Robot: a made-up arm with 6 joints. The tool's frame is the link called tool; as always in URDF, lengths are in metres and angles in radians.
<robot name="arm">
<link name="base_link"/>
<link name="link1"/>
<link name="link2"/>
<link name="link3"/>
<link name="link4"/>
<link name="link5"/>
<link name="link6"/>
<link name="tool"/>
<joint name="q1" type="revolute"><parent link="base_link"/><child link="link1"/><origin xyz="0.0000 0.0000 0.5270"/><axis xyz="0 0 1"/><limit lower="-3.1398" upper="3.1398"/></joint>
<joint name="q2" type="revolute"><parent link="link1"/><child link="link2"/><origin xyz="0.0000 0.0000 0.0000"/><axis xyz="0 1 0"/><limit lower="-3.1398" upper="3.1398"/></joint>
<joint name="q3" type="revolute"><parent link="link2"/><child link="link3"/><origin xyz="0.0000 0.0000 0.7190"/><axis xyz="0 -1 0"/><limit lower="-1.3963" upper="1.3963"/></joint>
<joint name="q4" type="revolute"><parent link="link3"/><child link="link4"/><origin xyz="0.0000 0.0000 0.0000"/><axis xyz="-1 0 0"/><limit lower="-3.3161" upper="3.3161"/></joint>
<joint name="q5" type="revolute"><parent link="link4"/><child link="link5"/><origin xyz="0.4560 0.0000 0.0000"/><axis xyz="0 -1 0"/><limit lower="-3.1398" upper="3.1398"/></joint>
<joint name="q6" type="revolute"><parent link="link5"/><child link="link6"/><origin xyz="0.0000 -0.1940 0.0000"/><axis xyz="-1 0 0"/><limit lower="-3.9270" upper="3.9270"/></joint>
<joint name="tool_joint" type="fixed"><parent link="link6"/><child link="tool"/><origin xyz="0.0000 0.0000 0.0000"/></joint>
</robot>
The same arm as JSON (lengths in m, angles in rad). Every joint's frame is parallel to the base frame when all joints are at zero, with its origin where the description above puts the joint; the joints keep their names.
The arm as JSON. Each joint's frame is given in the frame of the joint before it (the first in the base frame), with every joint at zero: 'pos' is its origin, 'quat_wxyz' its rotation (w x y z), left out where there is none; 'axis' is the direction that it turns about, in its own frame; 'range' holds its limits. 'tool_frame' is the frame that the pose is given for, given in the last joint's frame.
{"length_unit": "m", "angle_unit": "rad", "joints": [
  {"joint": "q1", "pos": [0.0, 0.0, 0.527], "axis": "+z", "range": [-3.1398, 3.1398]},
  {"joint": "q2", "pos": [0.0, 0.0, 0.0], "axis": "+y", "range": [-3.1398, 3.1398]},
  {"joint": "q3", "pos": [0.0, 0.0, 0.719], "axis": "-y", "range": [-1.3963, 1.3963]},
  {"joint": "q4", "pos": [0.0, 0.0, 0.0], "axis": "-x", "range": [-3.3161, 3.3161]},
  {"joint": "q5", "pos": [0.456, 0.0, 0.0], "axis": "-y", "range": [-3.1398, 3.1398]},
  {"joint": "q6", "pos": [0.0, -0.194, 0.0], "axis": "-x", "range": [-3.927, 3.927]}
], "tool_frame": {"pos": [0.0, 0.0, 0.0]}}

